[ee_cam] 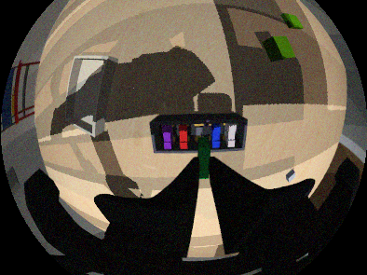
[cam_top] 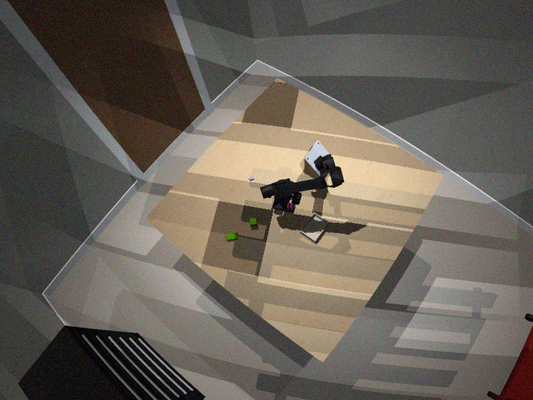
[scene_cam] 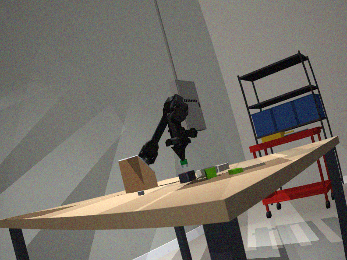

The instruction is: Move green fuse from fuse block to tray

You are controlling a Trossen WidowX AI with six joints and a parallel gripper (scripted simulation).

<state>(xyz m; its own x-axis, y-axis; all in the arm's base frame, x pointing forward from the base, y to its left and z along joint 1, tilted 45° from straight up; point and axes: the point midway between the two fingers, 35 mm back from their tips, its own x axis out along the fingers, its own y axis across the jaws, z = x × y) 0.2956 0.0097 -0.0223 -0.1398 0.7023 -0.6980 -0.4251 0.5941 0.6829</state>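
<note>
Now: the grey tray 210 mm to the left of my gripper tip, 90 mm below it and 10 mm behind it. Also, from my gripper tip: green fuse 10 mm below; green cube 180 mm ahead, 70 mm to the right, 70 mm below; flat green block 320 mm ahead, 100 mm to the right, 90 mm below.
</note>
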